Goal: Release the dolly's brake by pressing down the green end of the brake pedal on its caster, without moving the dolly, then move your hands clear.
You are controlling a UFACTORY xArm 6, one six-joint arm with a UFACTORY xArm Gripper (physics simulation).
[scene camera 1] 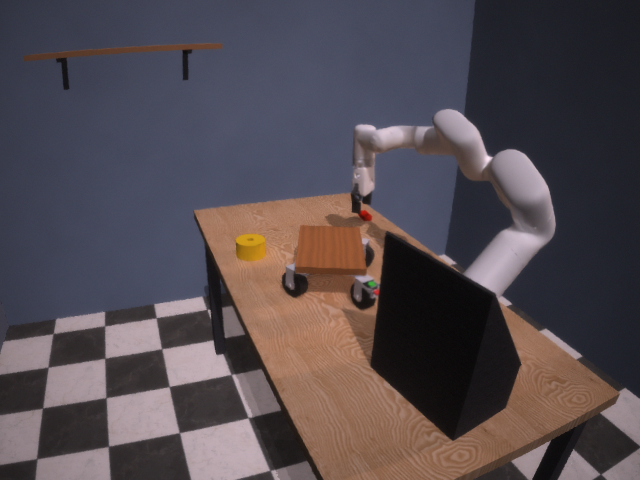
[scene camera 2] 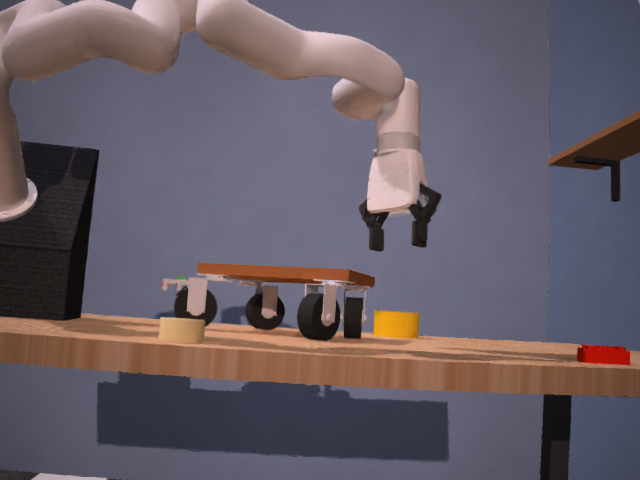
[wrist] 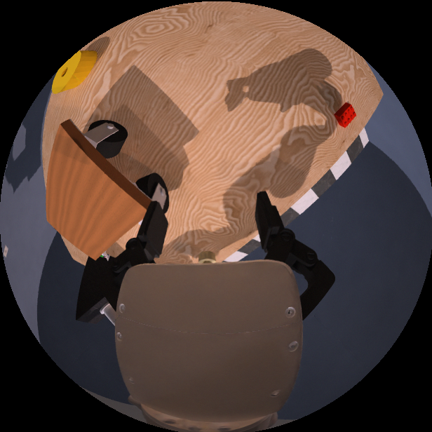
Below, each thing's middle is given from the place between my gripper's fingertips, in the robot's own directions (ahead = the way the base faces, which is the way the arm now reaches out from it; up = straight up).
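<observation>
Red brick [scene camera 2: 589, 354]: 270 mm ahead of my hand, 180 mm to the right of it, 150 mm below it. Caster [scene camera 2: 197, 287]: 340 mm behind my hand, 180 mm to the left, 110 mm below. Beige ring [scene camera 2: 180, 330]: 320 mm behind my hand, 170 mm to the right, 150 mm below. Relative to the dolly [scene camera 2: 318, 317], my hand is 200 mm beyond, 190 mm to the right and 100 mm above.
</observation>
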